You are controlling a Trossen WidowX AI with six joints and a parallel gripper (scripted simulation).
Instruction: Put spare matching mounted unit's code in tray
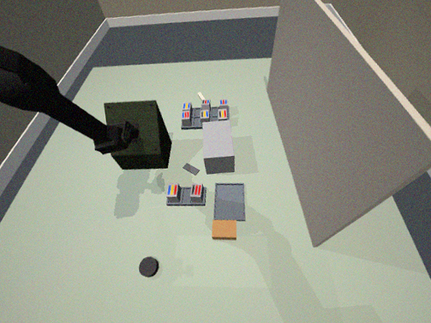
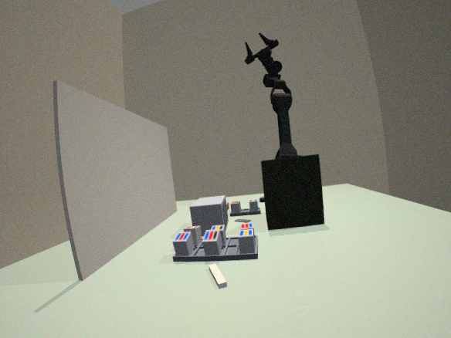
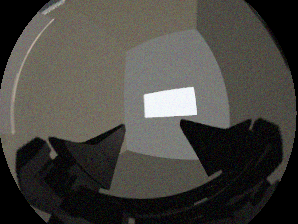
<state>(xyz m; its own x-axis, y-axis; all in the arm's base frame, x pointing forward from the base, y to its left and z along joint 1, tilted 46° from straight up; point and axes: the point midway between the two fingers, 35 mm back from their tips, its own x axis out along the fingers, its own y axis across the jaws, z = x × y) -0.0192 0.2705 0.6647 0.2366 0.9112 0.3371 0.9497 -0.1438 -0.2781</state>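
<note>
My gripper tip is 820 mm above the rack, 130 mm to the right of it and 120 mm short of it. The rest, counted from my gripper tip: mounted unit (780 mm below, 320 mm to the left, 200 mm ahead); then black disc (820 mm below, 100 mm to the right, 60 mm ahead); then tall grey panel (610 mm below, 450 mm ahead, 360 mm to the left).
</note>
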